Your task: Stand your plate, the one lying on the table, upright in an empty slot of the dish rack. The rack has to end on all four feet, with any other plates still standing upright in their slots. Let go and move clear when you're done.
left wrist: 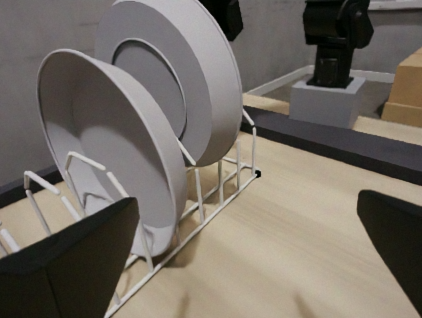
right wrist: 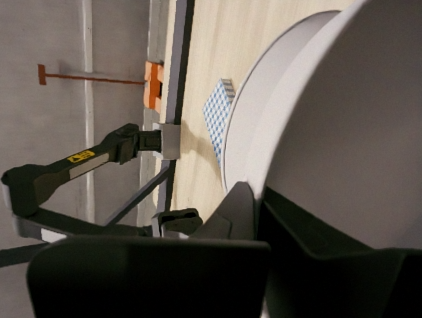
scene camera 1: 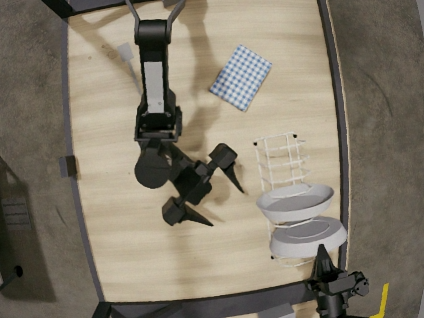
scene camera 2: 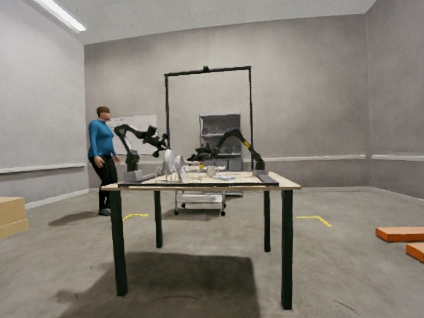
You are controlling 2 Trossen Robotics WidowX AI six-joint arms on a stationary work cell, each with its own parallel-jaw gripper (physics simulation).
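Places are measured from the left arm's base along level axes (x down, y right, z back), in metres.
Pixels of known places: left gripper, fingertip midpoint: (left wrist: 245,203) (scene camera 1: 227,209) (scene camera 2: 189,160); right gripper, fingertip midpoint: (right wrist: 247,192) (scene camera 1: 320,244) (scene camera 2: 171,150); left arm's base at its link origin: (right wrist: 157,140) (scene camera 2: 260,169); right arm's base at its link origin: (left wrist: 329,82) (scene camera 2: 132,171).
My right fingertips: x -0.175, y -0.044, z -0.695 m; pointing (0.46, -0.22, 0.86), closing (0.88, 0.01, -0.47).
Ahead of a thing's pixels: the offset from my right fingertips to its middle.
A grey-white plate @(dz -0.008, dx +0.084, dy -0.004 m) (scene camera 1: 307,245) (scene camera 2: 169,162) (left wrist: 200,90) (right wrist: 350,150) is upright and slightly tilted over the near-end slots of the white wire dish rack (scene camera 1: 275,138) (left wrist: 254,150). Its lower edge is among the wire tips in the left wrist view; whether it bears on the rack is unclear. My right gripper (scene camera 1: 321,246) (right wrist: 247,192) is shut on its rim. Another plate @(dz +0.064, dx +0.126, dy -0.010 m) (scene camera 1: 295,202) (left wrist: 110,125) stands leaning in a middle slot. My left gripper (scene camera 1: 228,209) (left wrist: 245,203) is open and empty, left of the rack in scene camera 1.
A blue checked cloth @(dz +0.383, dx +0.215, dy -0.015 m) (scene camera 1: 242,77) (right wrist: 217,115) lies beyond the rack's far end. A grey spatula @(dz +0.512, dx +0.224, dy +0.232 m) (scene camera 1: 125,52) lies partly under the left arm. A pale mug @(dz +0.336, dx +0.182, dy +0.231 m) (scene camera 2: 211,171) stands on the table. A dark rail (scene camera 1: 340,125) runs close along the rack's right side in scene camera 1.
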